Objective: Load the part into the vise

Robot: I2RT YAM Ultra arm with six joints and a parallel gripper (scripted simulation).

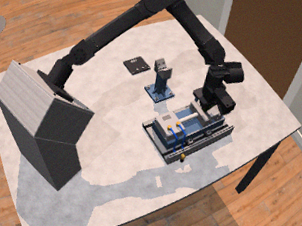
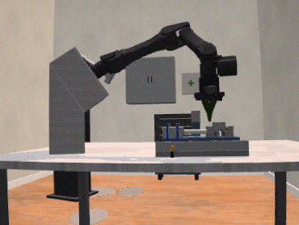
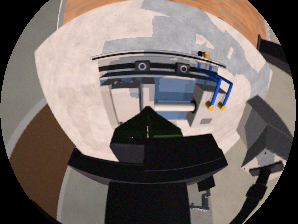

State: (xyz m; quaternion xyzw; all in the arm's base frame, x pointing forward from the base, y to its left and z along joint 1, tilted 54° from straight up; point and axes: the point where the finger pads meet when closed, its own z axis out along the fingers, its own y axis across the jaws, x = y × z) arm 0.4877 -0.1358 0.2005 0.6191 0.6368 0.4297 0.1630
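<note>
The grey part is 30 mm ahead of my hand, 10 mm to the left of it and 30 mm below it. From my hand the other things lie so: fixed jaw: 60 mm ahead, 30 mm to the left, 40 mm below; moving jaw: 20 mm to the left, 40 mm below; air cylinder rod: 50 mm behind, 40 mm below.
</note>
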